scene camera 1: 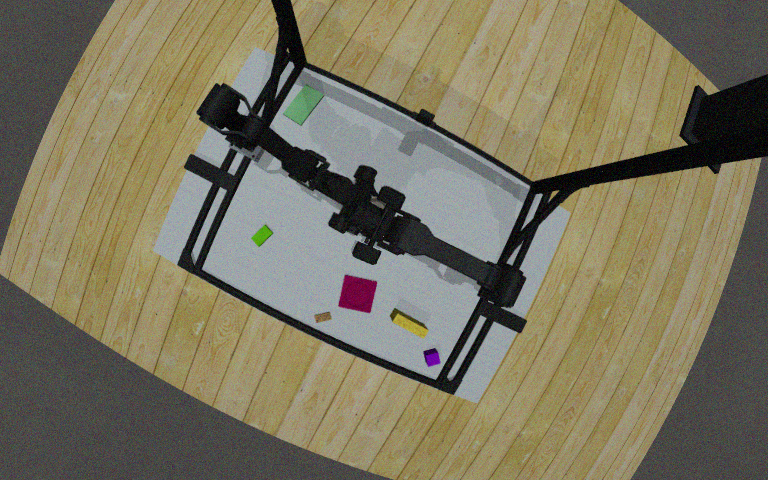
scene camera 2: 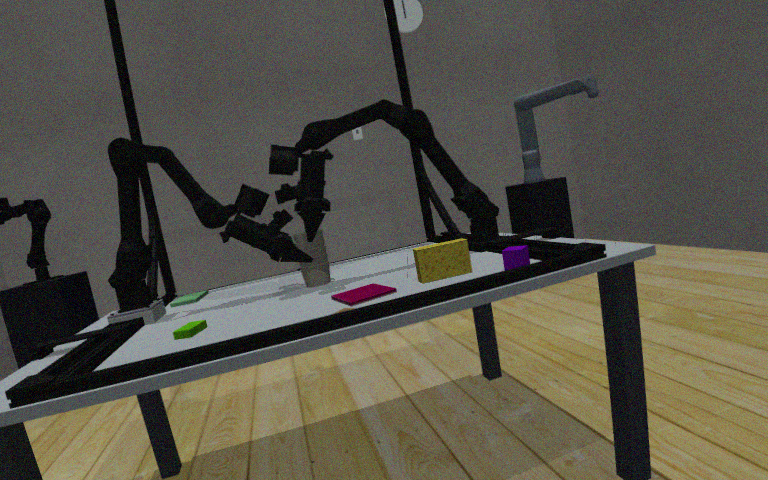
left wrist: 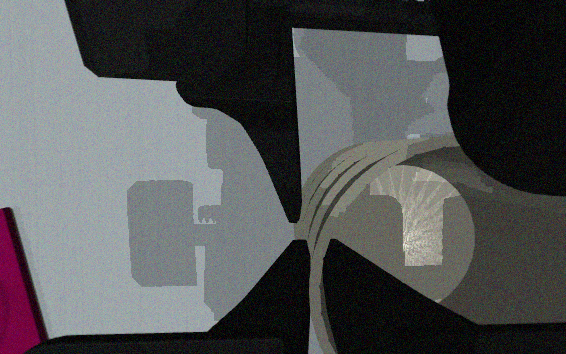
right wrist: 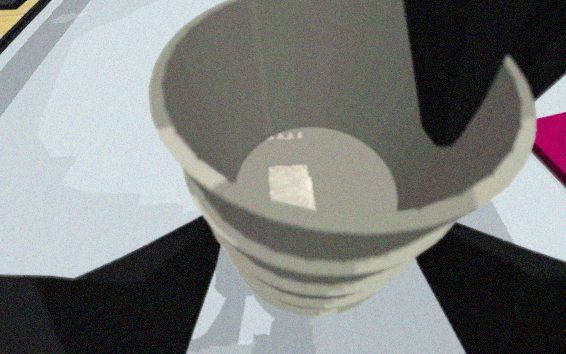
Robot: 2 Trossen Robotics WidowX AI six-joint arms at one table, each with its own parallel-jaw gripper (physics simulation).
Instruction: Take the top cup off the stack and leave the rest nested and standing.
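Frame: origin at the left arm's base, x ahead, y left, z up, level; metres.
Seen in the pictures: left gripper, between the fingertips: (scene camera 2: pixel 309 241) (left wrist: pixel 313 253) (right wrist: pixel 450 137); right gripper, between the fingertips: (scene camera 2: pixel 311 259) (left wrist: pixel 384 219); left arm's base, origin of its link: (scene camera 2: pixel 486 239); right arm's base, origin of its link: (scene camera 2: pixel 136 307).
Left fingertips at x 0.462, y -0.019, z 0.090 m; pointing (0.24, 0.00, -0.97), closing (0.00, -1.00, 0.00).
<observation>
Pixels of each thing's top centre, then the offset from my left fingertips to it. "spot": a spot on its surface instead.
- top cup, centre of its top: (right wrist: pixel 336 57) (left wrist: pixel 464 290) (scene camera 2: pixel 307 231) (scene camera 1: pixel 376 210) 0.023 m up, 0.003 m back, 0.034 m right
- magenta square, a spot on its surface: (scene camera 2: pixel 364 293) (scene camera 1: pixel 355 299) spot: 0.103 m down, 0.056 m back, 0.224 m left
- yellow block, centre of its top: (scene camera 2: pixel 439 243) (scene camera 1: pixel 410 326) 0.041 m down, 0.231 m back, 0.226 m left
- purple cube, centre of its top: (scene camera 2: pixel 514 248) (scene camera 1: pixel 433 359) 0.071 m down, 0.353 m back, 0.307 m left
- small brown block, centre of its top: (scene camera 1: pixel 322 317) 0.103 m down, 0.012 m ahead, 0.318 m left
- bright green block, centre of its top: (scene camera 2: pixel 189 325) (scene camera 1: pixel 261 235) 0.096 m down, 0.278 m ahead, 0.163 m left
- pale green slab, centre of its top: (scene camera 2: pixel 189 296) (scene camera 1: pixel 303 104) 0.101 m down, 0.334 m ahead, 0.256 m right
Beige-grey cups stand nested and roughly upright on the table as a stack (scene camera 2: pixel 318 271) (right wrist: pixel 310 285). The top cup (left wrist: pixel 510 250) (right wrist: pixel 325 75) sits in it, with several rims close below its own. My left gripper (scene camera 2: pixel 310 237) (left wrist: pixel 313 253) points down from above and is shut on the top cup's wall, one finger inside and one outside. My right gripper (scene camera 2: pixel 310 259) (right wrist: pixel 313 220) comes in from the side, its fingers against both sides of the stack below the top rim, shut on the cups there. In scene camera 1 the arms largely hide the stack.
A magenta square (scene camera 1: pixel 357 293) (scene camera 2: pixel 364 293) lies near the stack. A yellow block (scene camera 1: pixel 410 325) (scene camera 2: pixel 443 261), a purple cube (scene camera 1: pixel 432 357) (scene camera 2: pixel 515 257), a small brown block (scene camera 1: pixel 322 316), a bright green block (scene camera 1: pixel 261 235) (scene camera 2: pixel 190 329) and a pale green slab (scene camera 1: pixel 303 105) (scene camera 2: pixel 189 298) lie farther out.
</observation>
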